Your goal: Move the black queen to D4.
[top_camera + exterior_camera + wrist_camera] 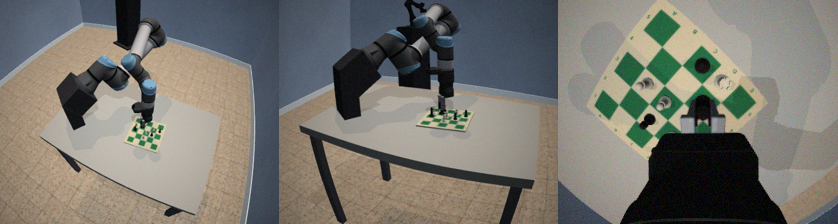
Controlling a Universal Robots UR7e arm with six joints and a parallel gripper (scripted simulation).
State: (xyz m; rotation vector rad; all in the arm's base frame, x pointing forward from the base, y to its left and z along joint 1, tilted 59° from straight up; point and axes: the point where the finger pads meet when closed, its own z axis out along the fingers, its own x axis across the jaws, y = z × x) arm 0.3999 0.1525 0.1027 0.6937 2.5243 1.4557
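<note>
My gripper is now 1 cm above the black queen. From my hand the other things lie so: green-and-cream chessboard: 5 cm ahead, 2 cm to the right, 4 cm below.
</note>
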